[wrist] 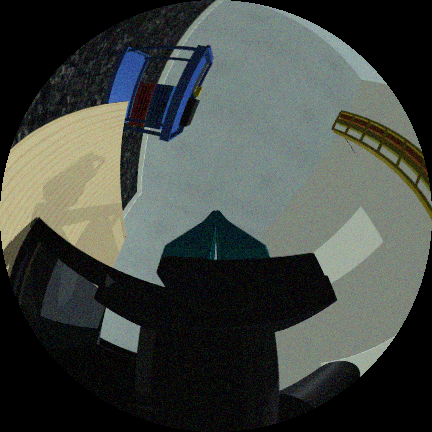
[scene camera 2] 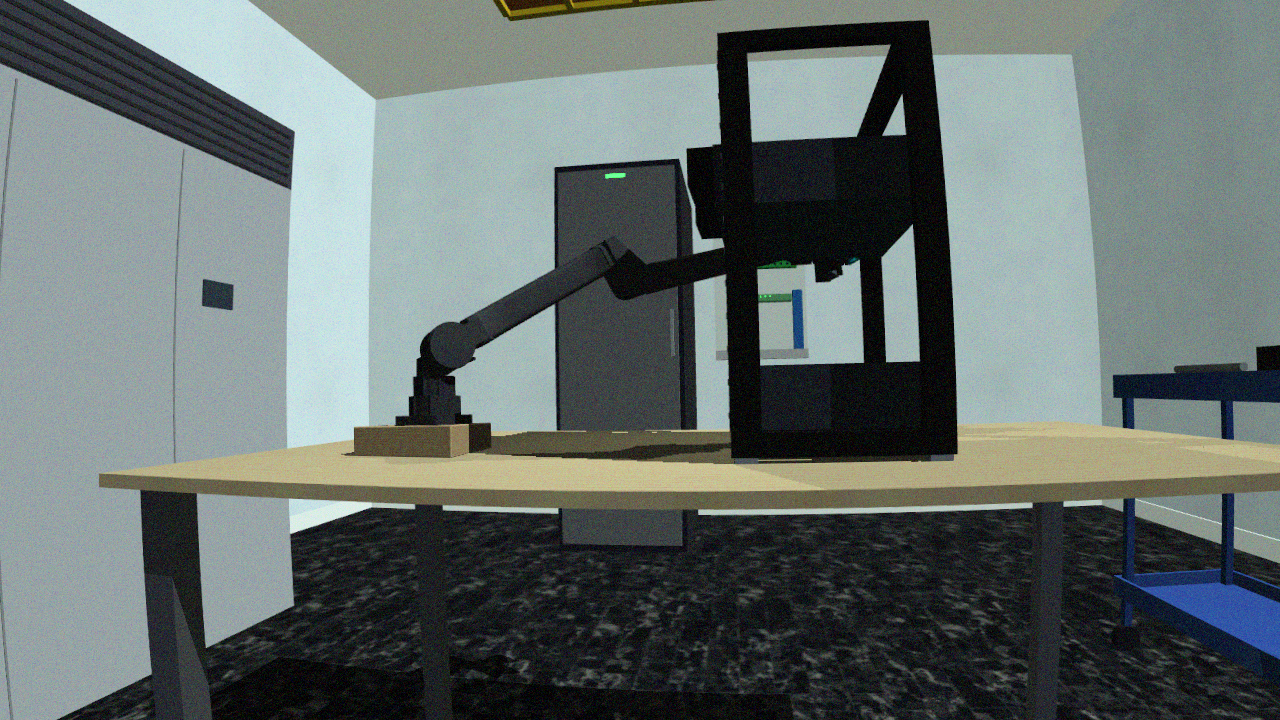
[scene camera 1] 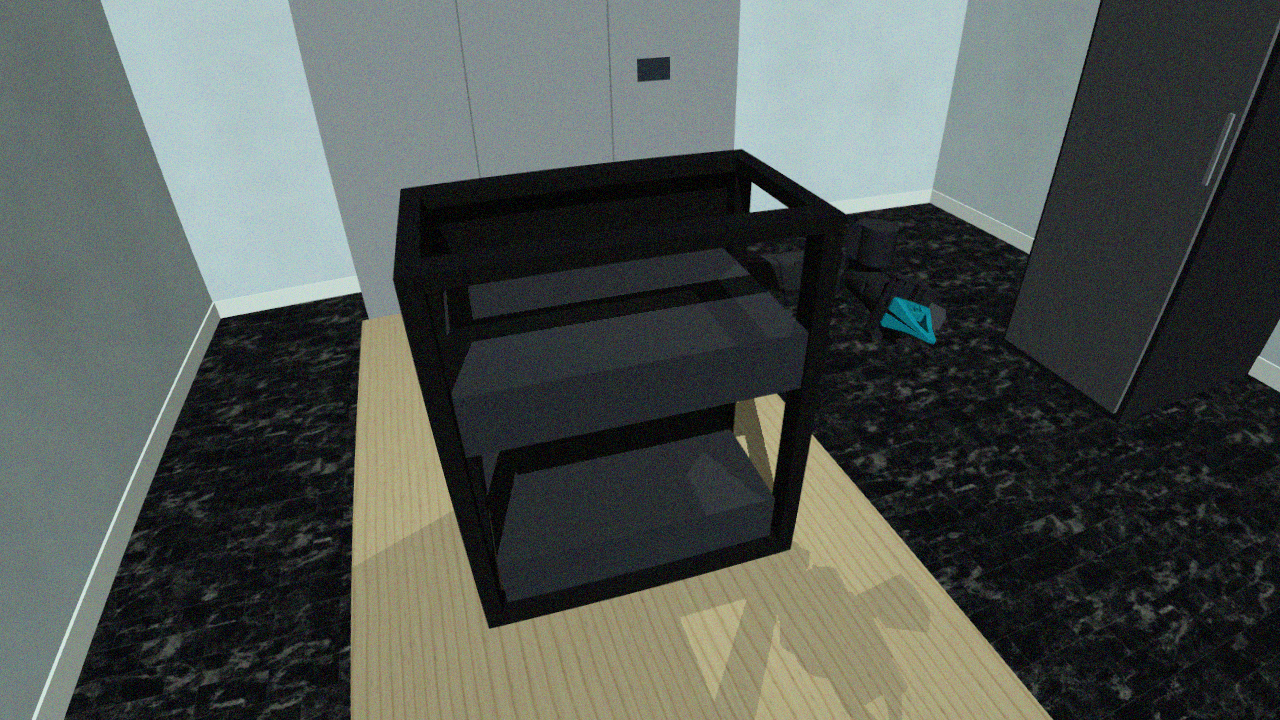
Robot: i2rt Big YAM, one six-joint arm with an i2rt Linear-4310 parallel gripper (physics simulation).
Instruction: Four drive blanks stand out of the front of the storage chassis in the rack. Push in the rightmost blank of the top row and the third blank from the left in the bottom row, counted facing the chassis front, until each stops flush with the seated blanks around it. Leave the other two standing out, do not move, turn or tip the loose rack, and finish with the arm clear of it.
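Pixels of known places: gripper, fingertip midpoint: (wrist: 215, 215) (scene camera 1: 931, 341); arm's base, link origin: (scene camera 2: 435, 424).
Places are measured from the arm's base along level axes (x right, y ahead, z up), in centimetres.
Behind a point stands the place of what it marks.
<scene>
The black rack (scene camera 1: 434, 358) @(x 8.0, y 79.6, z 45.1 cm) (scene camera 2: 935, 313) @(x 10.3, y 77.4, z 14.4 cm) stands upright on the table. A dark grey box that appears to be the storage chassis (scene camera 1: 626, 394) @(x -12.9, y 78.4, z 35.4 cm) (scene camera 2: 832, 170) @(x 8.0, y 65.2, z 34.8 cm) sits in its upper half. Its front faces the arm's base and does not show, so the drive blanks and their depths cannot be told. A dark block (scene camera 2: 705, 192) @(x 5.1, y 47.2, z 33.7 cm) juts out on the front side in scene camera 2. My gripper (scene camera 1: 931, 338) @(x -55.2, y 79.0, z 36.3 cm) (wrist: 215, 215) @(x -55.2, y 79.0, z 36.3 cm) is shut and empty, its teal fingers outside the rack, beyond its right side in scene camera 1. In scene camera 2 it is mostly hidden behind the rack.
The forearm (scene camera 2: 675, 272) @(x -30.0, y 36.1, z 28.3 cm) passes behind the rack's front post in scene camera 2. Another dark box (scene camera 1: 635, 537) @(x -13.6, y 76.9, z 7.5 cm) (scene camera 2: 832, 402) @(x 7.5, y 63.9, z 3.2 cm) fills the rack's bottom. The rack stands on the wooden table (scene camera 1: 393, 644) @(x 25.0, y 78.9, z -4.5 cm) (scene camera 2: 581, 488) @(x 33.8, y 37.4, z -4.6 cm). A blue cart (scene camera 2: 1194, 386) (wrist: 187, 92) stands beyond the table.
</scene>
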